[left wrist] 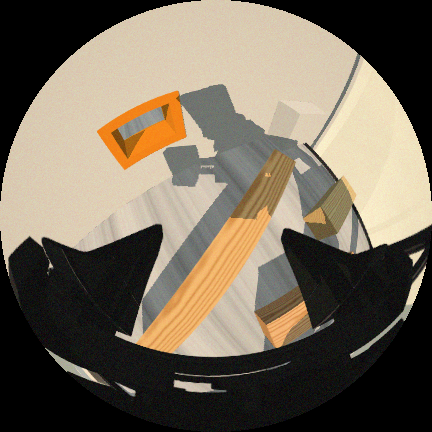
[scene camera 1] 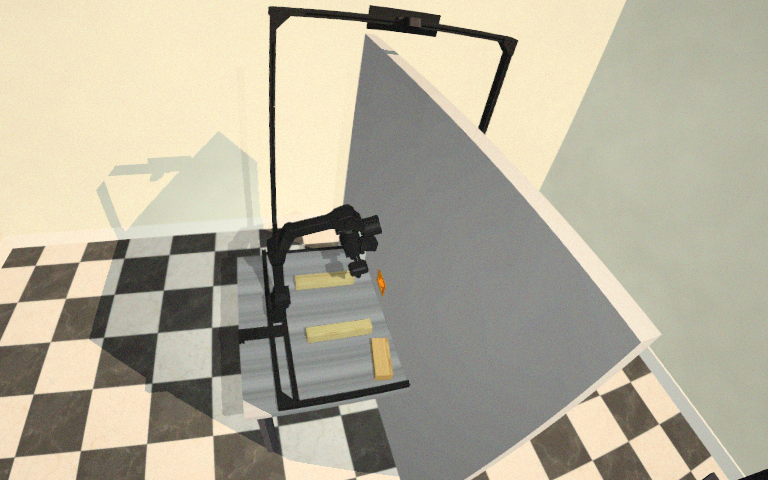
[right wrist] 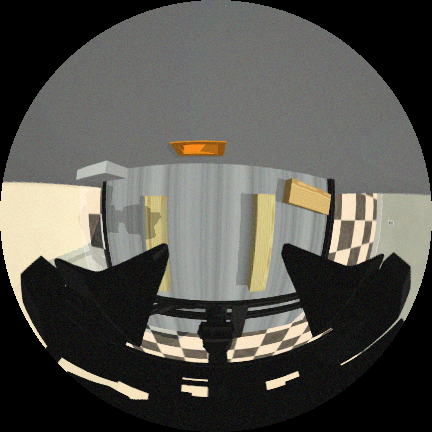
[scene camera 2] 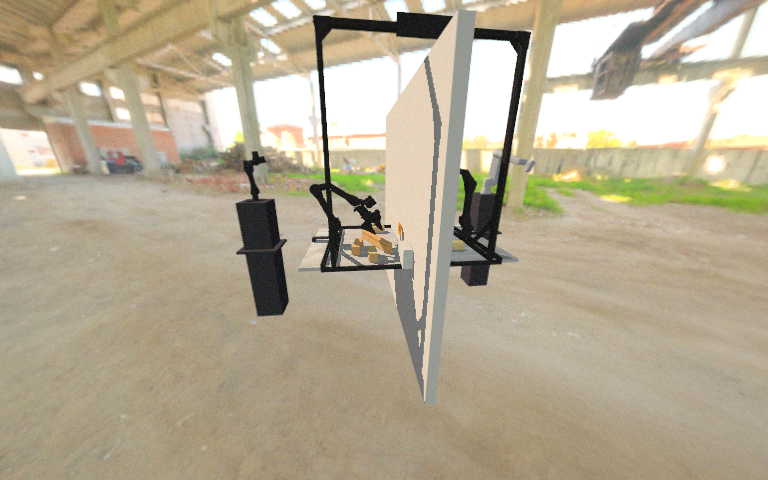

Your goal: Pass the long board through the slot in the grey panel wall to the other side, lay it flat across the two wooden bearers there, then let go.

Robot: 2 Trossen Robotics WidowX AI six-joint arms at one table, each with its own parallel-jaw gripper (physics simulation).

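Frame: origin at the left arm's base, x left, y up, z ahead, level; millimetres.
Seen in the pictures: left gripper, fingertip midpoint: (left wrist: pixel 224 232) (scene camera 2: pixel 379 232); right gripper, fingertip midpoint: (right wrist: pixel 227 250); right arm's base, origin of the base link: (scene camera 1: pixel 276 316) (right wrist: pixel 215 312) (scene camera 2: pixel 465 237).
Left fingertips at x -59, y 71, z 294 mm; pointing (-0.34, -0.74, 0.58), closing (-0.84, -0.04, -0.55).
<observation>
A point is followed by its place in that frame.
The long board (scene camera 2: pixel 376 240) {x -85, y 25, z 274 mm} (left wrist: pixel 215 277) {x -36, y 40, z 268 mm} lies slantwise on the table on the wall's pale side; its near end is hidden. My left gripper (scene camera 2: pixel 374 227) {x -59, y 71, z 294 mm} (left wrist: pixel 224 232) {x -59, y 71, z 294 mm} is open and empty, pointing down close above the board, which passes beneath the gap between its fingers. The panel wall (scene camera 1: pixel 453 226) {x 273, y 663, z 483 mm} (scene camera 2: pixel 410 147) {x -259, y 570, z 433 mm} (left wrist: pixel 150 50) (right wrist: pixel 215 75) {x -16, y 255, z 483 mm} has an orange-rimmed slot (scene camera 1: pixel 381 283) {x -58, y 60, z 474 mm} (scene camera 2: pixel 400 230) {x -11, y 65, z 442 mm} (left wrist: pixel 165 140) {x -63, y 56, z 430 mm} (right wrist: pixel 221 148) {x -3, y 88, z 485 mm}. Beyond it lie one wooden bearer (scene camera 1: pixel 323 281) {x -135, y 21, z 704 mm} (right wrist: pixel 156 215) {x -145, y 25, z 615 mm} and a second bearer (scene camera 1: pixel 339 330) {x 119, y 25, z 689 mm} (right wrist: pixel 262 240) {x 103, y 25, z 668 mm}, roughly parallel. My right gripper (scene camera 1: pixel 357 272) {x -4, y 233, z 618 mm} (right wrist: pixel 227 250) {x -4, y 233, z 618 mm} is open and empty above their table.
A short wooden block (scene camera 1: pixel 381 359) {x 267, y 19, z 562 mm} (right wrist: pixel 308 196) {x 238, y 19, z 555 mm} lies near the wall beside the second bearer. In the left wrist view, one block (left wrist: pixel 332 212) {x -212, y 31, z 236 mm} and another block (left wrist: pixel 282 325) {x -63, y 31, z 175 mm} lie right of the board. A black frame (scene camera 1: pixel 272 113) {x -345, y 677, z 887 mm} (scene camera 2: pixel 324 113) {x -379, y 692, z 33 mm} rises around the table.
</observation>
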